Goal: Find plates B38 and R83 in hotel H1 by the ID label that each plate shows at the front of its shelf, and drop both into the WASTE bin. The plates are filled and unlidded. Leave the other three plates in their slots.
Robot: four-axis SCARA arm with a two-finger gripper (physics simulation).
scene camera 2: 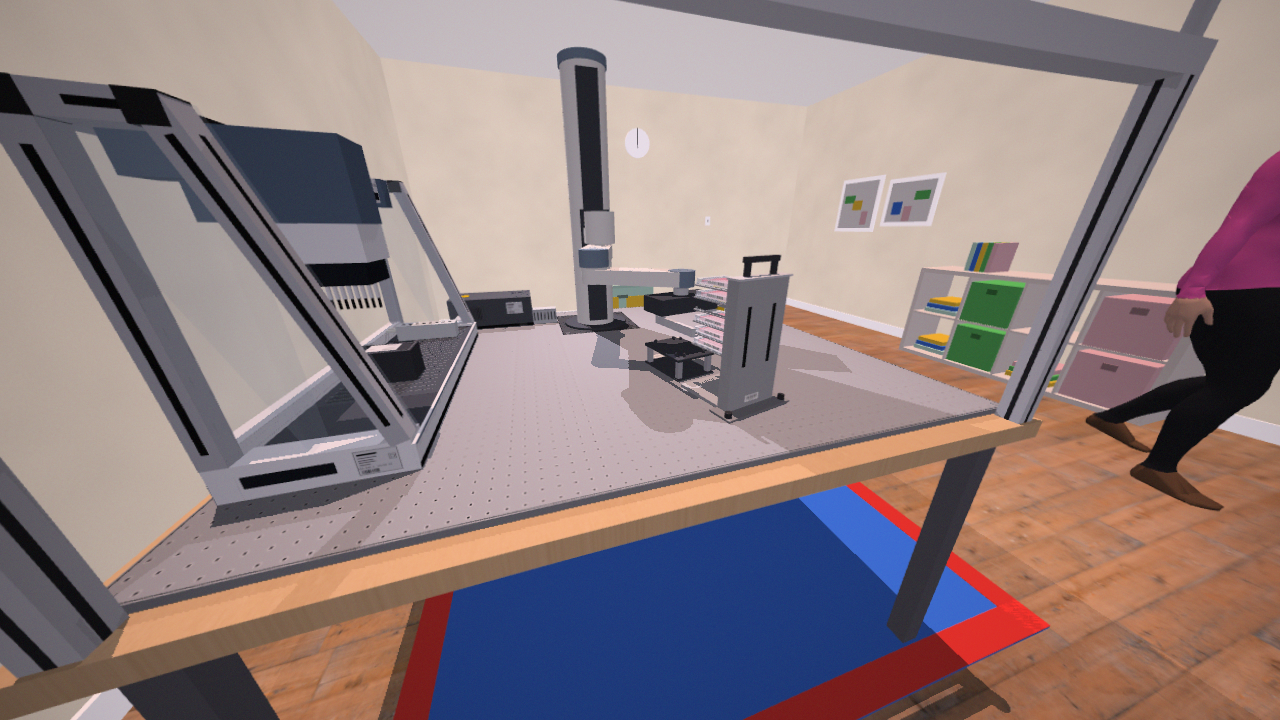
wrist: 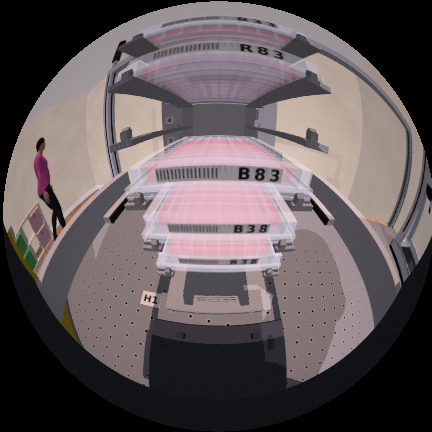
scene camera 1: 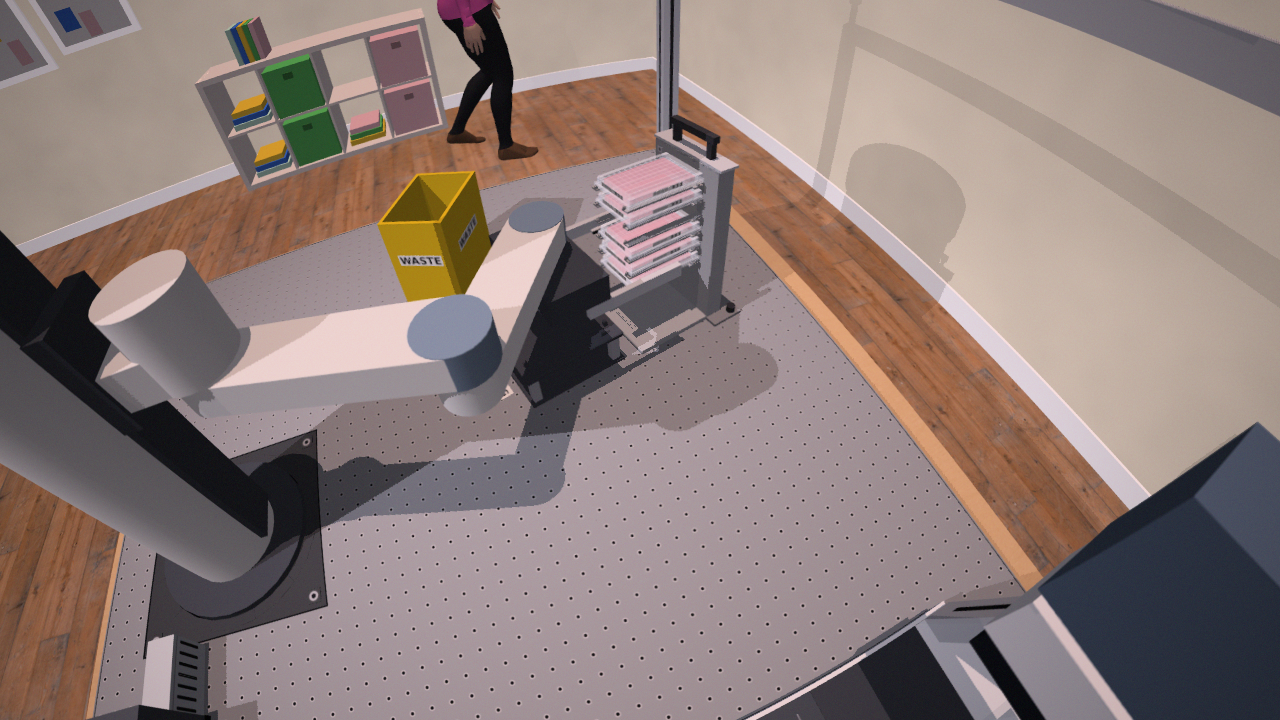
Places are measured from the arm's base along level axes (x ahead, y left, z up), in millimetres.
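Where they show: gripper, fingertip midpoint: (scene camera 2: 722, 327) (wrist: 218, 175); arm's base, link origin: (scene camera 2: 595, 324) (scene camera 1: 240, 539).
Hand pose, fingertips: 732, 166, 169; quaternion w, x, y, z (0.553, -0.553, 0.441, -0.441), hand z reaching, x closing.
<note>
Each offset is from my fingertips to the top centre of the thing, as dx, dy, dz. "pt": to the spot under its first point.
Hotel H1 (scene camera 1: 718, 241) (scene camera 2: 756, 349) (wrist: 218, 119) holds five pink-filled plates. In the wrist view, from the top, they are B33 {+10, +3, +110} (wrist: 220, 36), its label partly cut off, R83 {+10, +3, +82} (wrist: 220, 70), an empty slot, B83 {pt -29, -8, +25} (wrist: 220, 152), B38 {+10, +3, -3} (wrist: 220, 207) and R38 {+10, +3, -31} (wrist: 220, 246). My gripper (wrist: 218, 175) is open and empty, its fingers on either side of the lower plates' fronts, near the height of B83 and B38. The exact level is unclear. The yellow WASTE bin {-296, +226, +44} (scene camera 1: 438, 259) stands left of the hotel in scene camera 1; part of the bin (wrist: 70, 322) shows in the wrist view.
A black stand (scene camera 1: 572, 308) (scene camera 2: 680, 347) (wrist: 217, 350) stands in front of the hotel, under the gripper. The arm (scene camera 1: 349, 353) reaches past the bin. A framed machine {pt +46, -704, +233} (scene camera 2: 295, 214) stands across the table. A person (scene camera 1: 487, 71) (scene camera 2: 1208, 331) (wrist: 44, 175) is beyond the table.
</note>
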